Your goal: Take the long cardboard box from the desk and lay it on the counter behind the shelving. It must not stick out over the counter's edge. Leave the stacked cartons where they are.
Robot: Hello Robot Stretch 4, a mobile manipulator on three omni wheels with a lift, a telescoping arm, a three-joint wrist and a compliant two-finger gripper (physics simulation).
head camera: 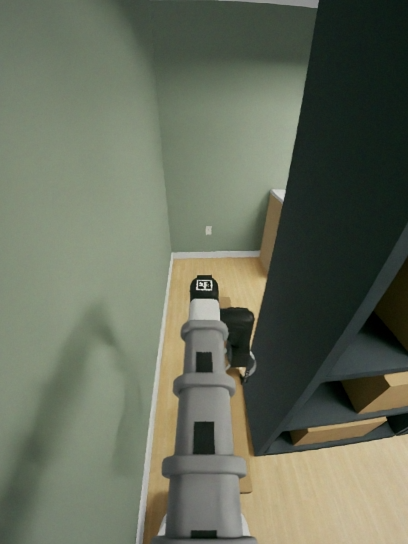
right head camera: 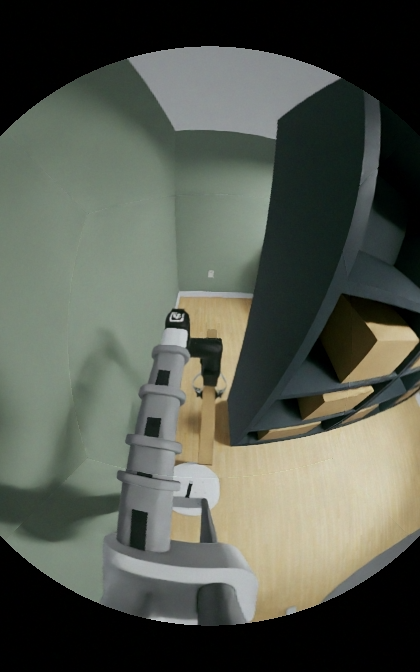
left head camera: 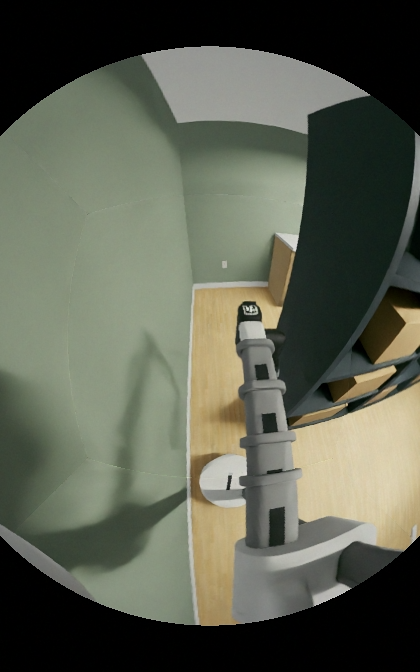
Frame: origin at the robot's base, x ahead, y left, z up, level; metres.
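Seen in the pictures: hand at its tool point: (right head camera: pixel 208 395); robot's base at its link origin: (right head camera: pixel 190 487) (left head camera: pixel 228 479).
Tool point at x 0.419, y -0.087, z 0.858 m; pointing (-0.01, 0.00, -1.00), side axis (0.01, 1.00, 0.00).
Note:
Offsets run from my tool point to a thing's middle. "spot": to the spot under its first point.
The long cardboard box @[spot: dx -0.171, dy -0.008, dz +0.020 m] (head camera: pixel 241 440) (right head camera: pixel 206 430) is held lengthwise below the arm, above the floor; its far end shows past the wrist in the right head view. The arm covers much of it in the head view. My gripper (head camera: pixel 237 372) (right head camera: pixel 209 393) is shut on the box, with one fingertip on each side in the right head view. The counter (head camera: pixel 270 225) (left head camera: pixel 281 270), with a white top and wooden side, stands at the back right, partly hidden behind the shelving (head camera: pixel 340 200) (left head camera: pixel 350 200) (right head camera: pixel 310 200). The desk does not show.
A green wall (head camera: pixel 85 200) (left head camera: pixel 125 280) (right head camera: pixel 120 270) runs close along the left of the arm. The shelving's side panel stands close on the right. Cartons @[dx +0.144, dy -0.810, dz -0.217 m] (head camera: pixel 380 392) (left head camera: pixel 362 382) (right head camera: pixel 337 401) sit in its compartments. The passage between ends at a back wall (head camera: pixel 230 150).

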